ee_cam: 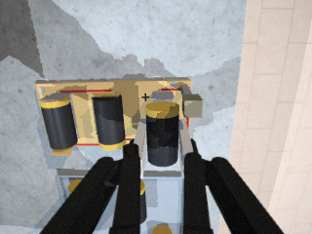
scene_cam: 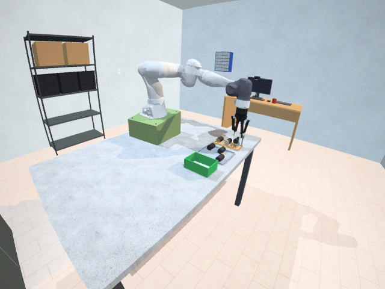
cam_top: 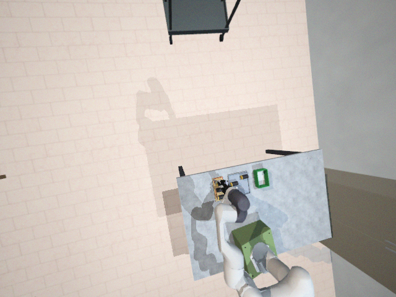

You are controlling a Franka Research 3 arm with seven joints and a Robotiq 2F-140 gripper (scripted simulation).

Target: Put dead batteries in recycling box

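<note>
Right now the post is 40 mm below my hand, 30 mm to the left of it and 30 mm ahead of it. Round my hand: grey tray 180 mm to the right, 90 mm behind, 80 mm below; then green recycling box 380 mm to the right, 90 mm behind, 70 mm below.
</note>
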